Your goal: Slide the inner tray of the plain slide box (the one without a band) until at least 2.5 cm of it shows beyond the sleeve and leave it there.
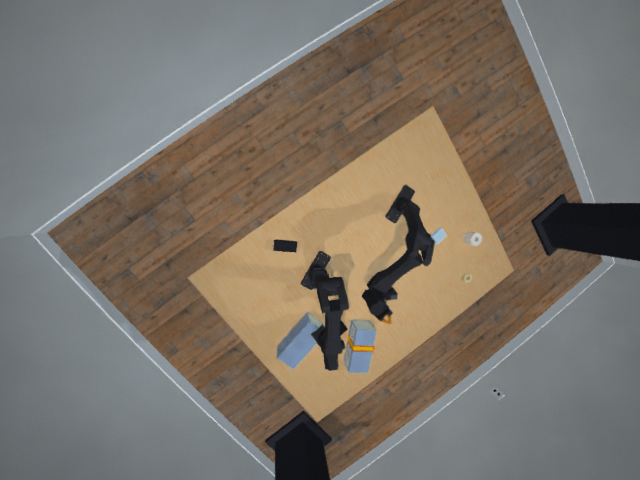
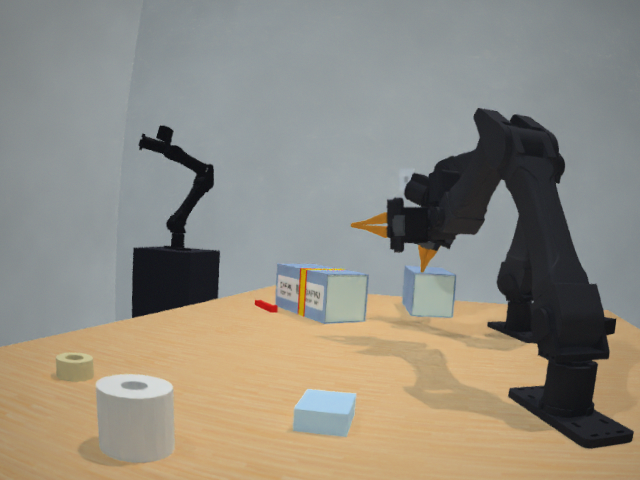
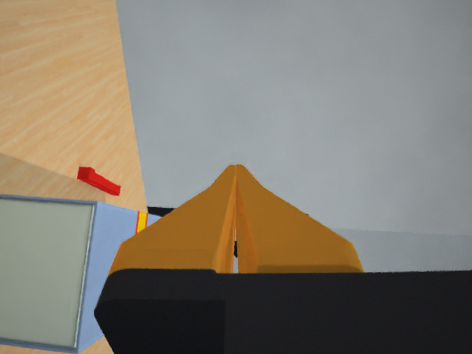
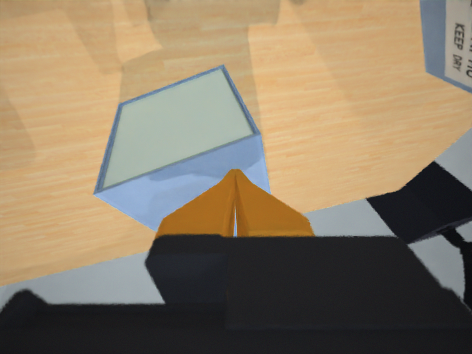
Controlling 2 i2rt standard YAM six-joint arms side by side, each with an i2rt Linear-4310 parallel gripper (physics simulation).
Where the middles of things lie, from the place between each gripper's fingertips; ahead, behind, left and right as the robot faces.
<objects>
The banded box (image 2: 328, 295) is 110 mm ahead of my left hand, 190 mm to the right of it and 160 mm below it. Also, from my left hand: tape ring (image 2: 76, 367) (240 mm ahead, 530 mm to the left, 200 mm below); then plain slide box (image 2: 409, 271) (140 mm behind, 400 mm to the right, 160 mm below); then light blue block (image 2: 321, 412) (90 mm behind, 510 mm to the left, 200 mm below).
My right hand is 10 cm to the left of the plain slide box, 5 cm above it and 1 cm past it. From my right hand the other things lie so: tape ring (84 cm to the left, 36 cm ahead, 10 cm below); banded box (23 cm ahead, 11 cm to the left, 5 cm below); light blue block (82 cm to the left, 10 cm below, 4 cm ahead).
</objects>
